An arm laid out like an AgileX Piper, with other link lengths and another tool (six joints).
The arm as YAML. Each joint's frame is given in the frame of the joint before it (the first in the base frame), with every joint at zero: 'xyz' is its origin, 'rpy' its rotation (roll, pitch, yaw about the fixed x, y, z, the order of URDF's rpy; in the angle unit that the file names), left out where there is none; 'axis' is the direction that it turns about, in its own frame. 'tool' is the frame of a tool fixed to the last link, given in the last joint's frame.
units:
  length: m
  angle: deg
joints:
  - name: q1
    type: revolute
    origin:
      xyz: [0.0, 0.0, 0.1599]
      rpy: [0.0, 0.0, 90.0]
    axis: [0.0, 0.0, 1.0]
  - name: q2
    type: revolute
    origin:
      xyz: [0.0, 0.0, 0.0]
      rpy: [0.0, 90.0, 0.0]
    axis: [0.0, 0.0, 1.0]
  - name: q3
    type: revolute
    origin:
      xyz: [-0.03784, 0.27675, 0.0]
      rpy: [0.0, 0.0, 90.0]
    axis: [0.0, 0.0, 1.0]
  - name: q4
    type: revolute
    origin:
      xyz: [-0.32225, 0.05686, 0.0]
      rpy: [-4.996, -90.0, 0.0]
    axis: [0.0, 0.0, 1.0]
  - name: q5
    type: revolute
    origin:
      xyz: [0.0, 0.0, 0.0]
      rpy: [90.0, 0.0, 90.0]
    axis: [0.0, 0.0, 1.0]
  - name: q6
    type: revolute
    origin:
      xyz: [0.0, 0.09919, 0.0]
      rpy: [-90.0, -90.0, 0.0]
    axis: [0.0, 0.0, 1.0]
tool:
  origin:
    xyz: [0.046, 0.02, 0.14]
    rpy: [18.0, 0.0, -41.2]
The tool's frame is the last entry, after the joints.
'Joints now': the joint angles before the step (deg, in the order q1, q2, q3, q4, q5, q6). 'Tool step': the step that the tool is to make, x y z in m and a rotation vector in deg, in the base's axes. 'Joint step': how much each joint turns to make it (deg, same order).
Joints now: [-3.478, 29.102, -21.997, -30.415, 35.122, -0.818]
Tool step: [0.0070, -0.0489, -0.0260, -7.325, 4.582, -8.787]
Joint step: [-0.008, 8.862, -0.001, -20.603, 2.716, 17.413]
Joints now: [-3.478, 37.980, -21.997, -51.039, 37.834, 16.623]
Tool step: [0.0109, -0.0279, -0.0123, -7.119, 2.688, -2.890]
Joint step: [-0.018, 7.877, -0.649, -14.690, 1.330, 10.682]
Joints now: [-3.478, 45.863, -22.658, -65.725, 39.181, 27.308]
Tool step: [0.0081, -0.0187, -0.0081, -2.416, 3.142, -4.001]
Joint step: [-0.002, 7.460, -3.141, -4.464, 3.819, 4.529]
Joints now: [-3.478, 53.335, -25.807, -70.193, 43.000, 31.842]
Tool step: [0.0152, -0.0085, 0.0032, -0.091, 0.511, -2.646]
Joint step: [-0.006, 5.726, -4.267, -0.851, 2.017, 2.477]
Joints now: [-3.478, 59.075, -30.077, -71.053, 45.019, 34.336]
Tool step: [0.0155, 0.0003, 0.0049, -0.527, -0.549, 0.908]
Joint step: [0.006, 2.887, -2.345, -1.708, -0.937, 1.246]
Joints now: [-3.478, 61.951, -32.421, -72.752, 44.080, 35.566]
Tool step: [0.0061, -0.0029, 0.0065, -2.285, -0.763, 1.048]
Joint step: [-0.002, 0.530, -0.218, -3.677, -0.342, 1.677]
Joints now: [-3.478, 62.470, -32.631, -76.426, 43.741, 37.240]
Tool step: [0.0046, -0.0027, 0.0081, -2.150, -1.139, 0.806]
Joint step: [0.013, 0.027, -0.007, -3.571, -0.113, 1.870]
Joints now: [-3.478, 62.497, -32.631, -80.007, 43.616, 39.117]
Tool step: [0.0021, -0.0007, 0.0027, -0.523, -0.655, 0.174]
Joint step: [-0.005, 0.095, 0.002, -1.331, -0.087, 1.130]
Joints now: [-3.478, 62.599, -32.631, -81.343, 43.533, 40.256]
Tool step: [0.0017, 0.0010, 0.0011, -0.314, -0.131, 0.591]
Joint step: [0.006, 0.003, 0.001, -0.623, -0.419, 0.137]
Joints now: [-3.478, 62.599, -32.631, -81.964, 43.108, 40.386]
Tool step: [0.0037, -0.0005, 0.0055, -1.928, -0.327, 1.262]
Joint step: [-0.012, 0.005, 0.001, -2.701, -0.400, 0.596]
